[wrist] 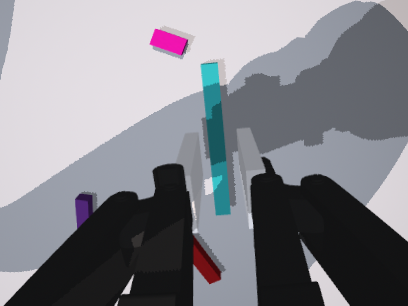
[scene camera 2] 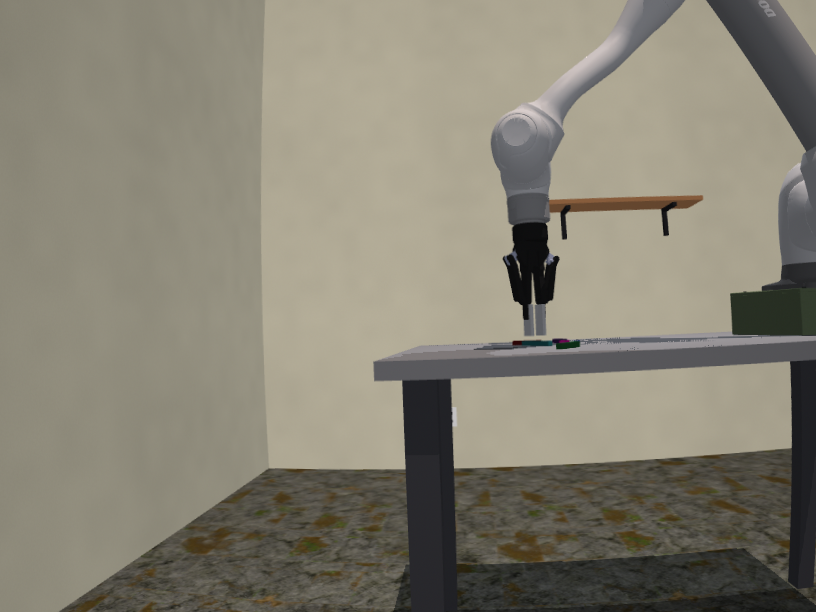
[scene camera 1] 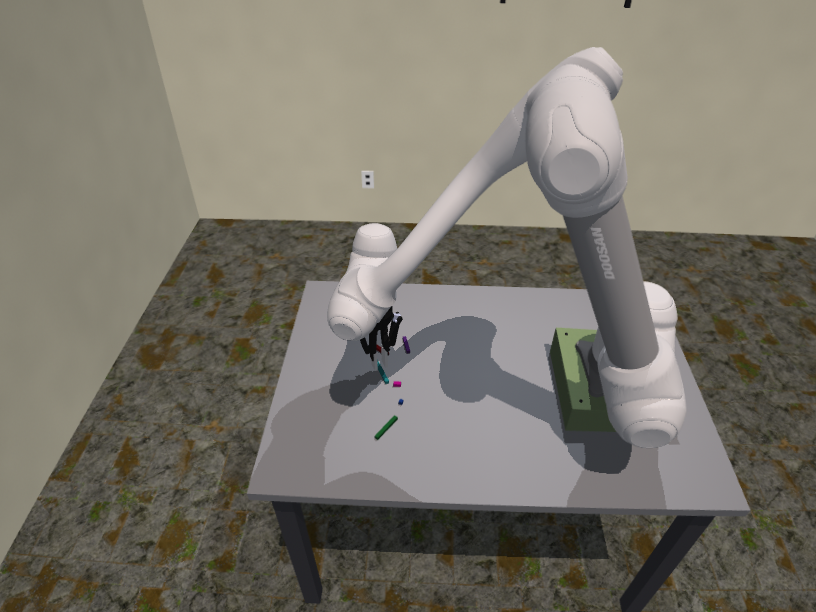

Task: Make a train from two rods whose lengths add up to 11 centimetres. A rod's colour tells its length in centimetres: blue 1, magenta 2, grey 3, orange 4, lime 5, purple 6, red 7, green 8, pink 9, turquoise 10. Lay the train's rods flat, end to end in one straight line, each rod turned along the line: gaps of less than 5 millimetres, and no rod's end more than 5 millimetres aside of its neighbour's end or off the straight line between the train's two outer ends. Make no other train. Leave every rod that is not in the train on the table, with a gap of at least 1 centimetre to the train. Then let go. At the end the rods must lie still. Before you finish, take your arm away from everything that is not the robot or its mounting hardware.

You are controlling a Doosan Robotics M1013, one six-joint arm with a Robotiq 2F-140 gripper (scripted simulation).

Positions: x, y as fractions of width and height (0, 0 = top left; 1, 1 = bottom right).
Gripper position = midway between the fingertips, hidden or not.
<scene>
In view: the gripper (scene camera 2: 0.66, 0.55) and a turquoise rod (wrist: 0.52, 0.25).
The gripper shows as well in the wrist view (wrist: 0.54, 0.50).
</scene>
